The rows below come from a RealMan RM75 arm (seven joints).
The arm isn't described. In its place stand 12 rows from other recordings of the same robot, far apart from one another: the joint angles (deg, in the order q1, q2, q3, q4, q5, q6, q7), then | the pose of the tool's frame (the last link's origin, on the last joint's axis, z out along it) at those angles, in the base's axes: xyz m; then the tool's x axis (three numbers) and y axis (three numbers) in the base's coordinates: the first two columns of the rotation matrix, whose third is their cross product.
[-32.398 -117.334 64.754 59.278 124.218 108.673 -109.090] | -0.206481 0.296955 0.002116 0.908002 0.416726 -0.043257 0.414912 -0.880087 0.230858
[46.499 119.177 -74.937 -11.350 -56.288 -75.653 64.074] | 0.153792 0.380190 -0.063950 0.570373 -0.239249 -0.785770 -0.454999 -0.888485 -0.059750
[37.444 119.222 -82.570 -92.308 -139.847 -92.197 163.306] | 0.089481 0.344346 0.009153 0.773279 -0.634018 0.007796 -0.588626 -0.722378 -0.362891
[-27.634 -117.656 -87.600 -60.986 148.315 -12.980 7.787] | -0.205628 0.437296 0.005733 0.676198 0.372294 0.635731 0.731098 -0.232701 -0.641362
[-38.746 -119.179 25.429 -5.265 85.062 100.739 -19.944] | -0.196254 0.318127 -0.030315 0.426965 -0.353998 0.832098 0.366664 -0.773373 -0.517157
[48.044 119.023 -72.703 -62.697 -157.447 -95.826 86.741] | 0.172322 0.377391 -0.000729 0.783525 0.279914 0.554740 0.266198 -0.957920 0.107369
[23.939 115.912 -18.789 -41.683 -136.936 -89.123 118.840] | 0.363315 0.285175 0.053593 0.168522 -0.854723 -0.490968 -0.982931 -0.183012 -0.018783
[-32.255 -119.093 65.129 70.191 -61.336 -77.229 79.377] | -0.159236 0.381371 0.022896 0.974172 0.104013 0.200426 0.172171 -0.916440 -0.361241
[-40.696 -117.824 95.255 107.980 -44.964 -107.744 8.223] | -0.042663 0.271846 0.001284 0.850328 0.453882 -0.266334 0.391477 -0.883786 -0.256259
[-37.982 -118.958 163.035 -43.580 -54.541 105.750 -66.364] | -0.278731 0.332562 0.108454 0.614483 -0.060993 0.786569 0.549083 -0.682844 -0.481904
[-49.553 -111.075 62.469 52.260 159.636 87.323 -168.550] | -0.221489 0.416922 0.059299 0.263772 0.963794 0.039045 0.774104 -0.187360 -0.604697
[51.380 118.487 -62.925 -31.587 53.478 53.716 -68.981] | 0.186688 0.438366 -0.053490 0.858757 -0.486925 -0.159502 -0.507905 -0.767888 -0.390359
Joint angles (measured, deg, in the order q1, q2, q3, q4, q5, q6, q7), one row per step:
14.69, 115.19, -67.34, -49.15, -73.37, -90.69, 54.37
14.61, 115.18, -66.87, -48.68, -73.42, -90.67, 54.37
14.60, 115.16, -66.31, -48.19, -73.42, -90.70, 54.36
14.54, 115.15, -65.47, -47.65, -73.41, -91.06, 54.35
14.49, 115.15, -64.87, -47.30, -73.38, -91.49, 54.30
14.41, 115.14, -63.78, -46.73, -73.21, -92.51, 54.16
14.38, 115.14, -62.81, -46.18, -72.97, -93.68, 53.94
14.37, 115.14, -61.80, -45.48, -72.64, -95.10, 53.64
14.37, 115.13, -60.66, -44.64, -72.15, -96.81, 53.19
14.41, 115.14, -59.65, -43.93, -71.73, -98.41, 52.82
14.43, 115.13, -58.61, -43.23, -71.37, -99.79, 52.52
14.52, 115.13, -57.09, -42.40, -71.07, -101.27, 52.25
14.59, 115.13, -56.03, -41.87, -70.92, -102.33, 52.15
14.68, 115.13, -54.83, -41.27, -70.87, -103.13, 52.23
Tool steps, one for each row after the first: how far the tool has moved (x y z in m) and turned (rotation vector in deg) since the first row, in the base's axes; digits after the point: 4 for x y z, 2 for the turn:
0.0026, -0.0001, 0.0007, 0.17, 0.18, -0.69
0.0048, 0.0000, 0.0017, 0.43, 0.43, -1.31
0.0074, -0.0005, 0.0037, 0.73, 0.91, -1.89
0.0089, -0.0012, 0.0051, 0.91, 1.31, -2.12
0.0108, -0.0028, 0.0082, 1.25, 2.17, -2.24
0.0119, -0.0047, 0.0110, 1.53, 3.10, -2.06
0.0129, -0.0071, 0.0138, 1.77, 4.21, -1.74
0.0138, -0.0099, 0.0172, 2.16, 5.57, -1.24
0.0142, -0.0125, 0.0202, 2.48, 6.82, -0.65
0.0151, -0.0148, 0.0232, 2.90, 7.95, -0.29
0.0165, -0.0168, 0.0274, 3.61, 9.26, -0.05
0.0173, -0.0183, 0.0302, 4.04, 10.15, 0.14
0.0188, -0.0192, 0.0331, 4.49, 11.01, -0.05

